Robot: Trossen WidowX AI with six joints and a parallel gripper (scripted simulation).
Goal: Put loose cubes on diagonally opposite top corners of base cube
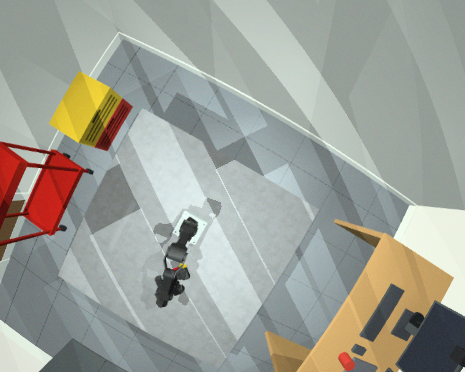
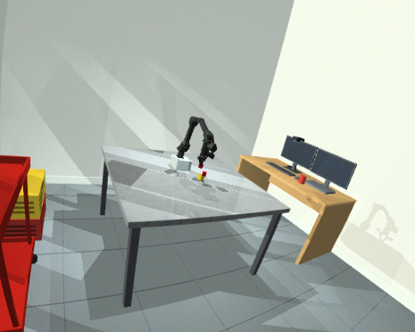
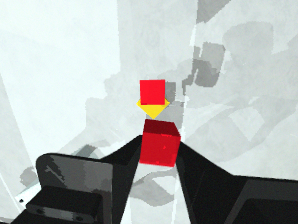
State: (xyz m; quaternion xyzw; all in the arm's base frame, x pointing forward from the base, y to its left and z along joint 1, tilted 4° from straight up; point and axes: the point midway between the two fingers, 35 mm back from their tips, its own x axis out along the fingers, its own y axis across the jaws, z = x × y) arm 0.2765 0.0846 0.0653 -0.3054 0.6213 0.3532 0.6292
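Right now my gripper tip is 1 cm short of the yellow cube, 2 cm to the right of it and 10 cm above it.
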